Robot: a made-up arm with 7 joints.
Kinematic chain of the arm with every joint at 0, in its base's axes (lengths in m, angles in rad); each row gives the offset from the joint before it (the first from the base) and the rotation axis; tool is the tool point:
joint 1: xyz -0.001 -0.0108 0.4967 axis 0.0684 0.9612 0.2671
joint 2: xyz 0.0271 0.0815 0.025 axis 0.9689 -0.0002 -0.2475
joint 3: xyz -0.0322 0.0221 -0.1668 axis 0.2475 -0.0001 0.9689
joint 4: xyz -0.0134 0.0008 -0.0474 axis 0.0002 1 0
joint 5: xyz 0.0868 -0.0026 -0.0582 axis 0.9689 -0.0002 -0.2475
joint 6: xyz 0.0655 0.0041 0.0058 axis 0.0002 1 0
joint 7: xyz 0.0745 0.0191 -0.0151 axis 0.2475 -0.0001 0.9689
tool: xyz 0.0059 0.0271 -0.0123
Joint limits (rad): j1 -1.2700..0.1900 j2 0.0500..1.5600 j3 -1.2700..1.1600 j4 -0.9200..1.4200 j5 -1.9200..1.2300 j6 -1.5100..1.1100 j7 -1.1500..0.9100
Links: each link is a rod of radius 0.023 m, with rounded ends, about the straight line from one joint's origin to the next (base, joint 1, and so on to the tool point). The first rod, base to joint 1, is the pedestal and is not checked.
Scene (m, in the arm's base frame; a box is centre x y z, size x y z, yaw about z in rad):
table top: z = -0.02
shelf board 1: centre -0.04 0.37 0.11 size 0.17 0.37 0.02 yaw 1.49
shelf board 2: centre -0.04 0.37 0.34 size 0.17 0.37 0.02 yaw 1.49
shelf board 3: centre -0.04 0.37 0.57 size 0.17 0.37 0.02 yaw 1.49
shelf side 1: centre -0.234 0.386 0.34 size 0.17 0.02 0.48 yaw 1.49
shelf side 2: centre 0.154 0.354 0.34 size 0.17 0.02 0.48 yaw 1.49
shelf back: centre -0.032 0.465 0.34 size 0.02 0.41 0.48 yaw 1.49
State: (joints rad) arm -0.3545 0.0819 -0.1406 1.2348 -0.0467 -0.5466 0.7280
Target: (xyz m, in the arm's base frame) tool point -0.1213 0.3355 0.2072
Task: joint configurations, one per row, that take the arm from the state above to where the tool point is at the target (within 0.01 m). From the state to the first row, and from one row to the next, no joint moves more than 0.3 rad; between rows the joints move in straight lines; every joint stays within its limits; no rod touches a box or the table.
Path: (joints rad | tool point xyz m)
1: -0.2184 0.0739 0.0321 1.2811 -0.0503 -0.7874 0.7687 | 0.1055 0.1664 0.1155
2: -0.0822 0.0660 0.2048 1.3274 -0.0539 -1.0283 0.8095 | 0.0376 0.1820 0.1189
3: 0.0539 0.0580 0.3776 1.3737 -0.0575 -1.2692 0.8502 | -0.0320 0.1908 0.1342
4: 0.1900 0.0500 0.5503 1.4200 -0.0611 -1.5100 0.8910 | -0.0996 0.1912 0.1615
5: 0.1900 0.1787 0.4975 1.4200 -0.1991 -1.2840 0.8973 | -0.1084 0.2424 0.1700
6: 0.1900 0.3073 0.4447 1.4200 -0.3372 -1.0580 0.9037 | -0.1159 0.2909 0.1854
7: 0.1900 0.4360 0.3919 1.4200 -0.4753 -0.8321 0.9100 | -0.1213 0.3355 0.2072

